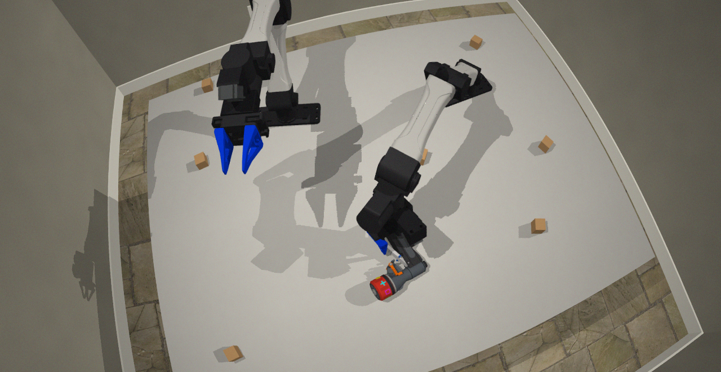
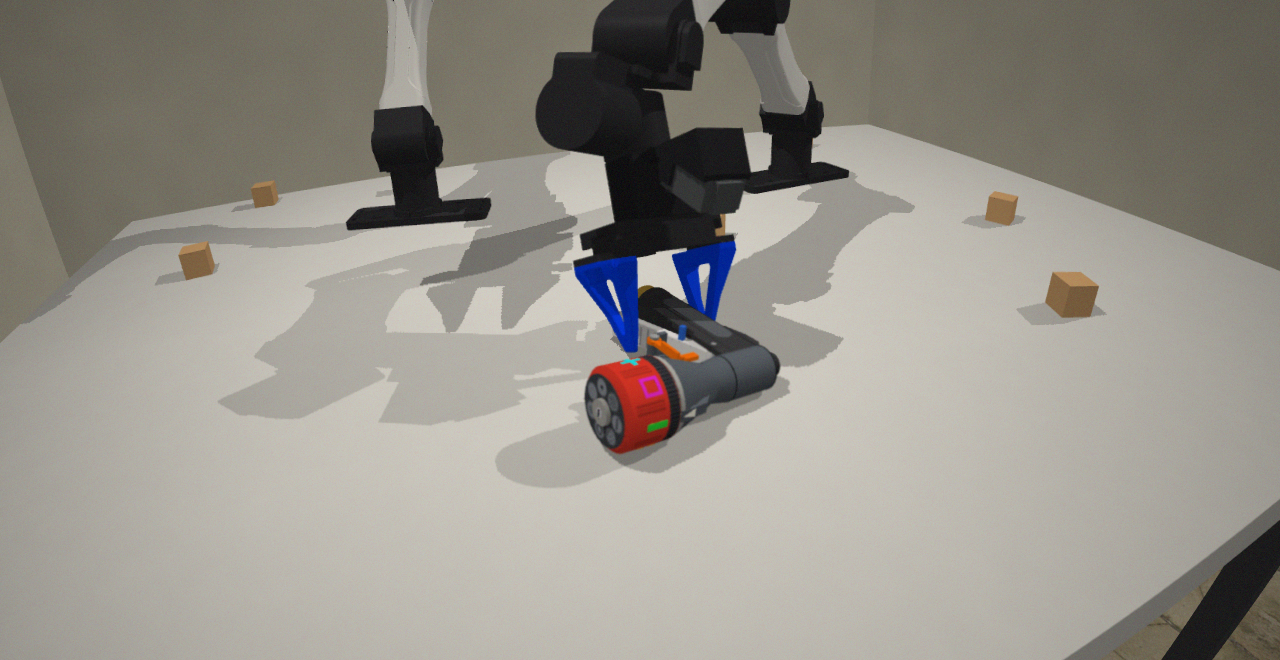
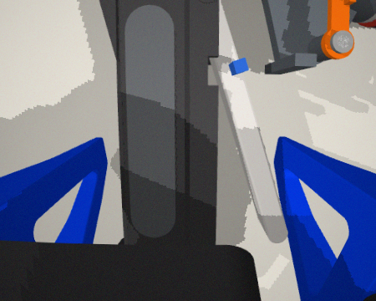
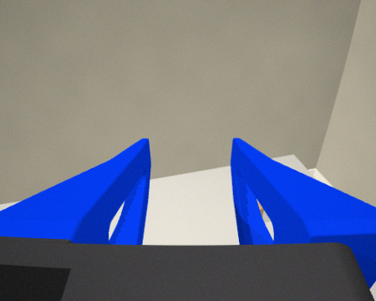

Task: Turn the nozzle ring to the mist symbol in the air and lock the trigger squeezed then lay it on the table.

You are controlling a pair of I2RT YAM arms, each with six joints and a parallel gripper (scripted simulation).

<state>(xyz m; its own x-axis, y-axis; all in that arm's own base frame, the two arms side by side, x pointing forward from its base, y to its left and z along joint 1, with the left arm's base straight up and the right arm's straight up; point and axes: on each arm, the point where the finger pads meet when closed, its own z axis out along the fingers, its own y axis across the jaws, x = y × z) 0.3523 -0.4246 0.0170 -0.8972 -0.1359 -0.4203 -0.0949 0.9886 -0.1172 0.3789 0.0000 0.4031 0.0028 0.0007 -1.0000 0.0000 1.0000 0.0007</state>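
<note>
Right now my left hand is 11 cm short of the red spray ring, 6 cm to the left of it and 1 cm below it. The rest, counted from my left hand: trigger: 2 cm ahead, 1 cm to the right, 1 cm above.
</note>
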